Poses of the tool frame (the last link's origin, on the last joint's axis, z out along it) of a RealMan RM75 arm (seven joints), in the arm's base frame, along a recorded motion.
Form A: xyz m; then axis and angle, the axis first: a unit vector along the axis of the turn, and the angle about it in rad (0 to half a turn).
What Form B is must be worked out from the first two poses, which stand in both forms.
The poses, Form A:
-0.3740, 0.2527, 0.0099, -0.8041, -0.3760, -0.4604, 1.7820
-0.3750, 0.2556, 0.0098, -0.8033, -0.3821, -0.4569, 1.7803
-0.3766, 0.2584, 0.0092, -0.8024, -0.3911, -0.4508, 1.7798
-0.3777, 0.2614, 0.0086, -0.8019, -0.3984, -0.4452, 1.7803
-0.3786, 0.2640, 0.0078, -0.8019, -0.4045, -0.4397, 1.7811
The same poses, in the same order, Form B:
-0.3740, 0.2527, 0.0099, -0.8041, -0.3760, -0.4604, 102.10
-0.3750, 0.2556, 0.0098, -0.8033, -0.3821, -0.4569, 102.00
-0.3766, 0.2584, 0.0092, -0.8024, -0.3911, -0.4508, 101.98
-0.3777, 0.2614, 0.0086, -0.8019, -0.3984, -0.4452, 102.00
-0.3786, 0.2640, 0.0078, -0.8019, -0.4045, -0.4397, 102.05

